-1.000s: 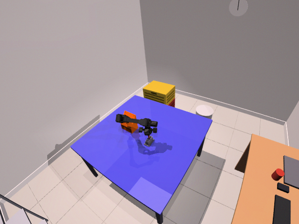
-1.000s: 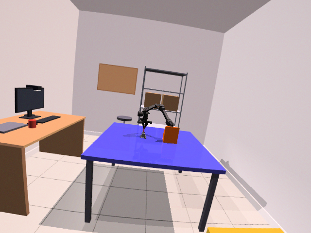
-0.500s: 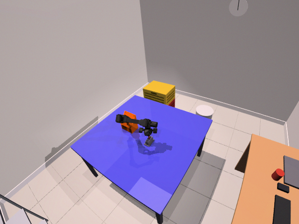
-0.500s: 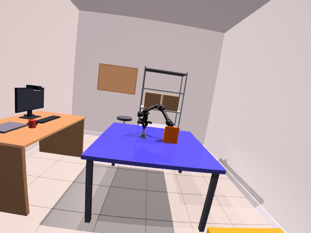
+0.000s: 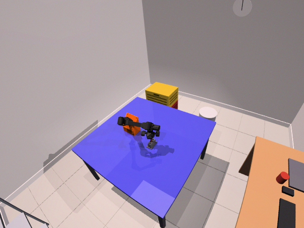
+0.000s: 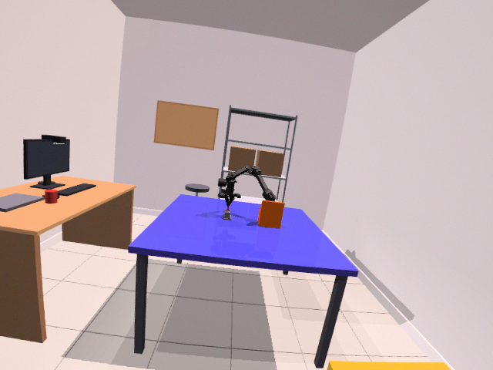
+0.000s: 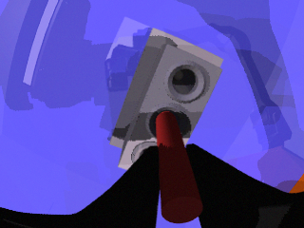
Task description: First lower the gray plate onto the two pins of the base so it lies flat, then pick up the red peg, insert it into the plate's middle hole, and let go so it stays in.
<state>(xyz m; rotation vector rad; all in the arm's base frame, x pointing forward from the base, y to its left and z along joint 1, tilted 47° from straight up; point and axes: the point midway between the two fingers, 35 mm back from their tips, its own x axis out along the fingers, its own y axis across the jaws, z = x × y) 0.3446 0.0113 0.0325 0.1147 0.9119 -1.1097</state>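
My gripper tip is right at the red peg. Also, from my gripper tip: gray plate: 50 mm below; then base: 90 mm below.
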